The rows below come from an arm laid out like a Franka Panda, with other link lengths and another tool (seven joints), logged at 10 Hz.
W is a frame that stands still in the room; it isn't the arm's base.
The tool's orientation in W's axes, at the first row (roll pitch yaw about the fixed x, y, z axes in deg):
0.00, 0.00, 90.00
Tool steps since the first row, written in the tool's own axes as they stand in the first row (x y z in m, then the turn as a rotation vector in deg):
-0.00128, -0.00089, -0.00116, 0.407, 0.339, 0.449
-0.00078, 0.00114, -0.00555, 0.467, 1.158, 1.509
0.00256, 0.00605, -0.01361, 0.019, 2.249, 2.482
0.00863, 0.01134, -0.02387, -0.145, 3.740, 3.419
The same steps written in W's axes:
0.00089, -0.00128, -0.00116, -0.339, 0.407, 0.449
-0.00114, -0.00078, -0.00555, -1.158, 0.467, 1.509
-0.00605, 0.00256, -0.01361, -2.249, 0.019, 2.482
-0.01134, 0.00863, -0.02387, -3.740, -0.145, 3.419

